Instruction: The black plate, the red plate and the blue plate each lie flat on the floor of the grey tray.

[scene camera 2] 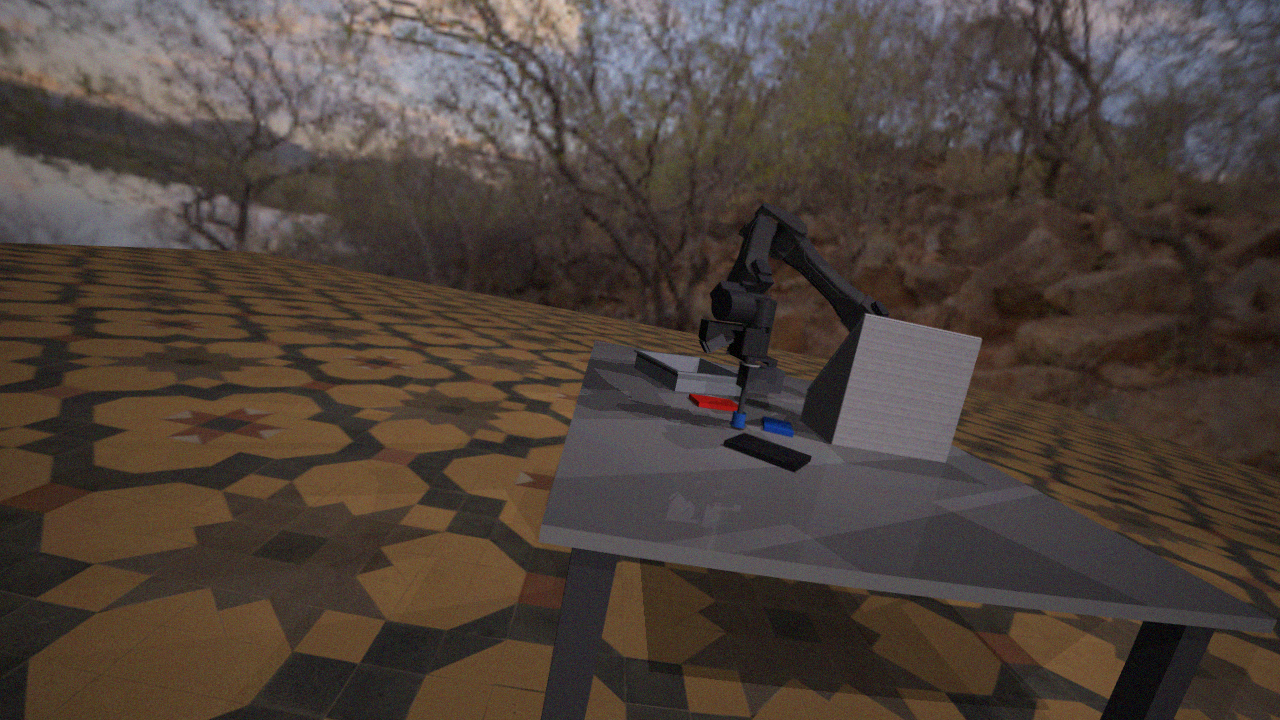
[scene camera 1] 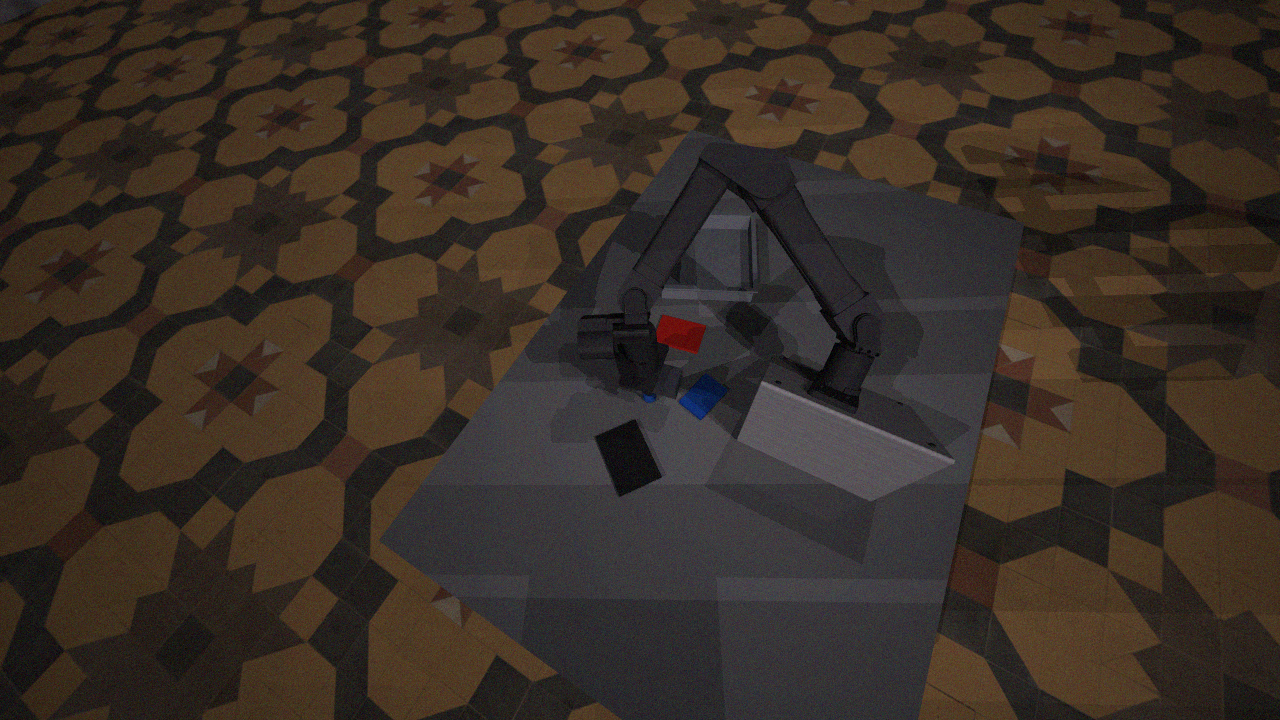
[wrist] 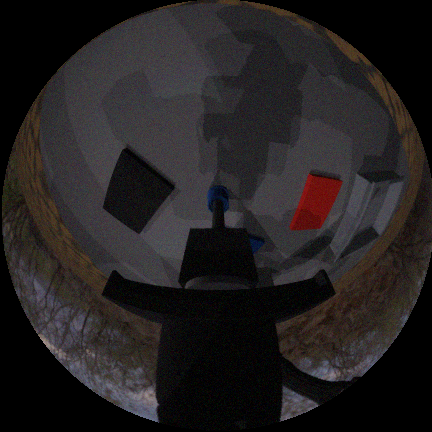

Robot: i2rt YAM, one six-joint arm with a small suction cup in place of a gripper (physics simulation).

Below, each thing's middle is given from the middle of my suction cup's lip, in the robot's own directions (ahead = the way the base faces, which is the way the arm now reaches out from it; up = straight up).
The blue plate [scene camera 1: 699, 400] lies 10 cm behind my suction cup, 6 cm to the right of it and 1 cm below it. Also, from my suction cup: black plate [scene camera 1: 631, 465] 13 cm to the left, 3 cm behind, 1 cm below; red plate [scene camera 1: 677, 333] 17 cm to the right, 2 cm ahead, 1 cm below; grey tray [scene camera 1: 720, 264] 38 cm to the right, 7 cm ahead, 1 cm above.
